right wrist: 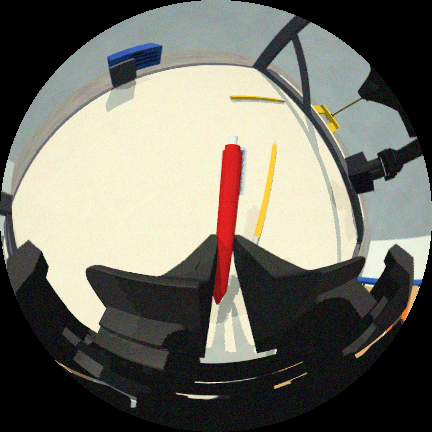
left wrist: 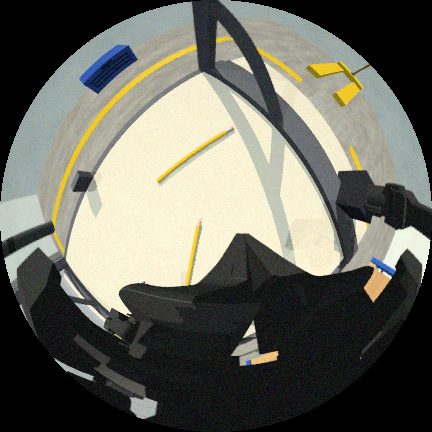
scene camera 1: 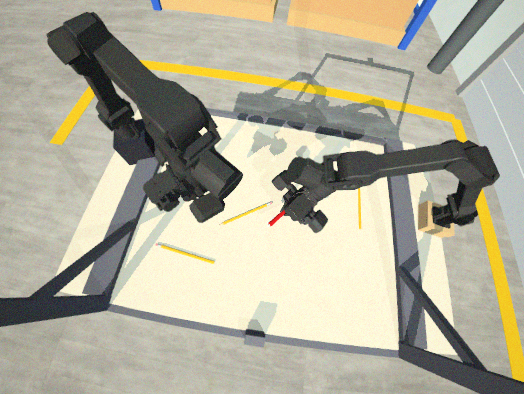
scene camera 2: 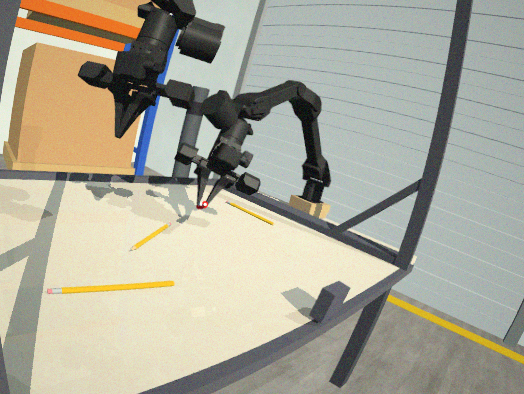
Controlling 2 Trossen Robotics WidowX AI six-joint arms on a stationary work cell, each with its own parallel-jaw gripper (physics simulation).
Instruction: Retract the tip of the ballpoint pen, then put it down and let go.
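Frame: origin at the left arm's base, x up, y ahead, z left, level; metres.
Seen in the pictures: left gripper, fingertip midpoint: (left wrist: 240, 238) (scene camera 1: 190, 197) (scene camera 2: 117, 137); right gripper, fingertip midpoint: (right wrist: 224, 240) (scene camera 1: 282, 213) (scene camera 2: 201, 206); left arm's base at its link origin: (right wrist: 368, 170) (left wrist: 369, 198) (scene camera 1: 128, 132); right arm's base at its link origin: (scene camera 1: 440, 217) (scene camera 2: 311, 200).
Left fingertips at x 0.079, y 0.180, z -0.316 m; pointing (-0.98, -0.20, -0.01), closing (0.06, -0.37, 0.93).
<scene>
Pixels of each thing's top centre, then the offset from my left fingertips to it. Level surfaces: height alone.
- red ballpoint pen at its top centre: (right wrist: 243, 239) (scene camera 2: 203, 194) (scene camera 1: 283, 210) dy +0.233, dx -0.099, dz -0.058 m
- table at its surface level: dx -0.186 m
- yellow pencil at its top centre: (right wrist: 270, 182) (scene camera 2: 152, 233) (left wrist: 191, 259) (scene camera 1: 245, 213) dy +0.131, dx -0.177, dz -0.014 m
- dark block at its top centre: (scene camera 2: 336, 286) (right wrist: 121, 62) (left wrist: 74, 181) (scene camera 1: 254, 340) dy +0.069, dx -0.129, dz -0.358 m
The red ballpoint pen (scene camera 1: 276, 219) (scene camera 2: 201, 206) (right wrist: 231, 185) is held in my right gripper (scene camera 2: 203, 201) (right wrist: 224, 240), which is shut on its body near the pointed end. In the right wrist view its white button stands out at the far end, a pale clip lies along its right side, and no writing tip shows beyond the red cone. In scene camera 2 the pen is seen nearly end-on, low over the table (scene camera 1: 250, 290) (scene camera 2: 225, 325). My left gripper (scene camera 2: 119, 135) (left wrist: 240, 238) is shut and empty, high above the table and left of the pen.
A yellow pencil (scene camera 1: 246, 213) (scene camera 2: 150, 237) (left wrist: 193, 255) (right wrist: 266, 190) lies near the pen. Another pencil (scene camera 1: 185, 253) (scene camera 2: 115, 287) (left wrist: 192, 156) (right wrist: 257, 98) lies farther left; a third (scene camera 1: 359, 207) (scene camera 2: 250, 212) lies at the right. A dark block (scene camera 1: 255, 334) (scene camera 2: 330, 301) stands at the table's edge.
</scene>
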